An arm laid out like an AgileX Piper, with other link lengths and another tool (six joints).
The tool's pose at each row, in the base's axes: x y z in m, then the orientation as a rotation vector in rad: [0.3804, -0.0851, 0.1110, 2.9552, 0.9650, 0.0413]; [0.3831, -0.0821, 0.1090, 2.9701, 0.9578, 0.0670]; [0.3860, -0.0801, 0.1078, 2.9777, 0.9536, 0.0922]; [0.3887, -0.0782, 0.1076, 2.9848, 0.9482, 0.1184]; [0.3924, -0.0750, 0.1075, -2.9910, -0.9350, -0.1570]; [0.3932, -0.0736, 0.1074, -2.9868, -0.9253, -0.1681]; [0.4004, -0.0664, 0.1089, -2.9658, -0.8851, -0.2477]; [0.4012, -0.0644, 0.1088, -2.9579, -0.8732, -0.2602]
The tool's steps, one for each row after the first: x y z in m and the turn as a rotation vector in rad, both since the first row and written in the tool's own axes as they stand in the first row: [0.0039, -0.0009, 0.0020, 0.0066, 0.0193, 0.0078]; [0.0074, -0.0009, 0.0033, 0.0079, 0.0365, 0.0122]; [0.0107, -0.0008, 0.0035, 0.0084, 0.0540, 0.0172]; [0.0156, -0.0012, 0.0037, 0.0116, 0.0807, 0.0269]; [0.0171, -0.0019, 0.0038, 0.0153, 0.0895, 0.0323]; [0.0271, -0.0034, 0.0024, 0.0240, 0.1470, 0.0542]; [0.0290, -0.0045, 0.0025, 0.0307, 0.1582, 0.0603]
